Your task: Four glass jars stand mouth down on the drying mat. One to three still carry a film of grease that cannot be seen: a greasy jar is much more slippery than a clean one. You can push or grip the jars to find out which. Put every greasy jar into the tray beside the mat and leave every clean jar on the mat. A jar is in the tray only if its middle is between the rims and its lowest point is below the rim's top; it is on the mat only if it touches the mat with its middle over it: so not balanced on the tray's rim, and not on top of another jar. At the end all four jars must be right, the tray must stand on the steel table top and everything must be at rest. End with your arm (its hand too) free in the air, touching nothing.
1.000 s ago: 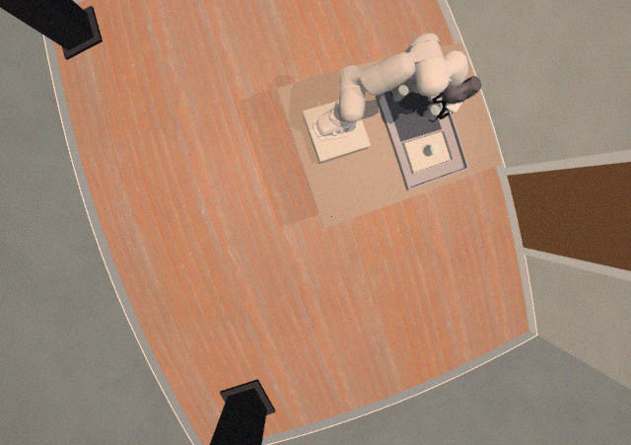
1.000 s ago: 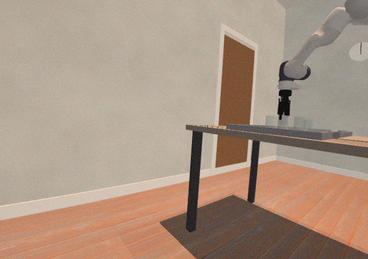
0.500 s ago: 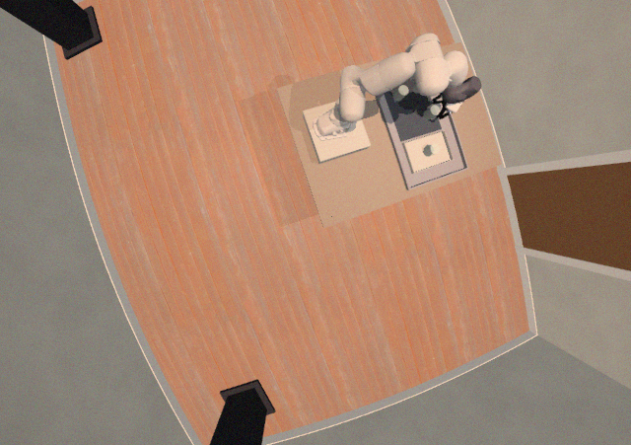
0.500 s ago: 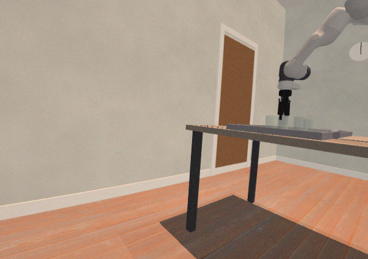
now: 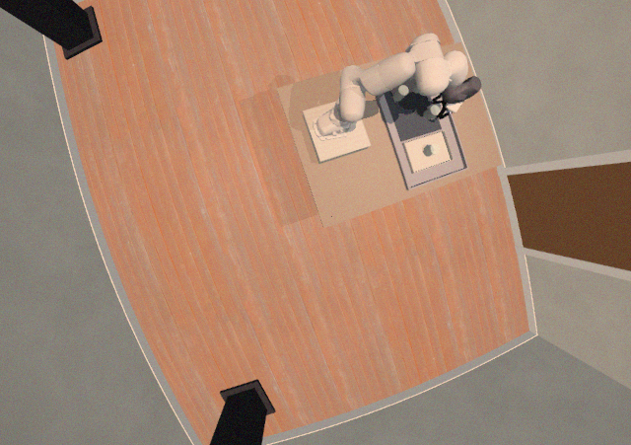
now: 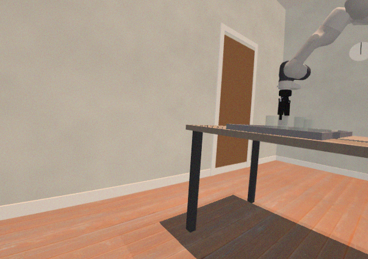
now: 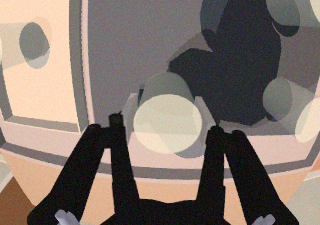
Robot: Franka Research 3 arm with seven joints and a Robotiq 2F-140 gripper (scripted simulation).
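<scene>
Now: hand 100 mm past the tray, 220 mm to the left of it and 60 mm above it. The rest, counted from my hand: grey drying mat (80 mm behind, 100 mm to the left, 70 mm below).
</scene>
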